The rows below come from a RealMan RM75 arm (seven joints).
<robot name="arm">
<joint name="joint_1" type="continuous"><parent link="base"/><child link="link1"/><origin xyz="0 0 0.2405" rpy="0 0 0"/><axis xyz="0 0 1"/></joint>
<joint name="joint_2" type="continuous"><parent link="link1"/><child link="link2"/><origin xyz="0 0 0" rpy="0 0 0"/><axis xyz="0 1 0"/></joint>
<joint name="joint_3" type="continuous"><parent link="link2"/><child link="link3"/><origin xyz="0 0 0.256" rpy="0 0 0"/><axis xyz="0 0 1"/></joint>
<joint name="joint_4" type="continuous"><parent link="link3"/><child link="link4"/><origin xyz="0 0 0" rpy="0 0 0"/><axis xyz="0 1 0"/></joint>
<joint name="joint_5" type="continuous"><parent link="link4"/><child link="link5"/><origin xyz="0 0 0.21" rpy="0 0 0"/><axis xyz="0 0 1"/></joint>
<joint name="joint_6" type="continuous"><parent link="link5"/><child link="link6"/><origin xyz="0 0 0" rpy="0 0 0"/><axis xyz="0 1 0"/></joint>
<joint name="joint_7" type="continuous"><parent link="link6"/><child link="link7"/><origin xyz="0 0 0.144" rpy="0 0 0"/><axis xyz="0 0 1"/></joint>
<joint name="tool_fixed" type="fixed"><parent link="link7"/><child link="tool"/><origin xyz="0 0 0" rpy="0 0 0"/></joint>
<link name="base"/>
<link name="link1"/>
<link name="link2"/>
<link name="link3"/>
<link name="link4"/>
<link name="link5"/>
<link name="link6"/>
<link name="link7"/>
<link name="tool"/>
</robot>
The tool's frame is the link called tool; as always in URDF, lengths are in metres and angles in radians. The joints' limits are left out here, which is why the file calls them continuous.
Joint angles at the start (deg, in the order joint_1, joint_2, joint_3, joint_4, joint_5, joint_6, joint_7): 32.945, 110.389, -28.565, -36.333, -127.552, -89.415, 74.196
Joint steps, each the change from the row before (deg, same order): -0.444, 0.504, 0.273, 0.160, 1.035, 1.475, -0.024; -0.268, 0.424, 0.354, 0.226, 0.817, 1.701, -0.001; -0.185, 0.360, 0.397, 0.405, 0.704, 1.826, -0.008; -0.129, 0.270, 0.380, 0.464, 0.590, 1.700, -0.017; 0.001, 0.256, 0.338, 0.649, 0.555, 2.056, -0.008; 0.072, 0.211, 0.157, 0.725, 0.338, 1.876, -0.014; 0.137, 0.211, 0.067, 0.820, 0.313, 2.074, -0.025; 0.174, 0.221, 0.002, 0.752, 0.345, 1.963, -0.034; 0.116, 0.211, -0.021, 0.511, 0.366, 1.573, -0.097; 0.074, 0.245, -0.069, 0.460, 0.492, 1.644, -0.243
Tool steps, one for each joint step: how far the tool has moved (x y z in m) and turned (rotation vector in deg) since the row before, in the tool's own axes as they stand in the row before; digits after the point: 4 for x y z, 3 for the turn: 0.0024, -0.0009, 0.0016, 1.578, -0.891, 0.859; 0.0020, -0.0019, 0.0016, 1.757, -0.676, 0.803; 0.0022, -0.0023, 0.0017, 1.791, -0.553, 0.884; 0.0022, -0.0022, 0.0014, 1.638, -0.428, 0.841; 0.0021, -0.0027, 0.0023, 1.794, -0.298, 0.894; 0.0023, -0.0019, 0.0027, 1.398, -0.016, 0.774; 0.0024, -0.0019, 0.0033, 1.435, 0.118, 0.756; 0.0019, -0.0016, 0.0034, 1.305, 0.104, 0.656; 0.0013, -0.0012, 0.0027, 1.090, 0.029, 0.442; 0.0014, -0.0012, 0.0026, 1.181, -0.011, 0.330
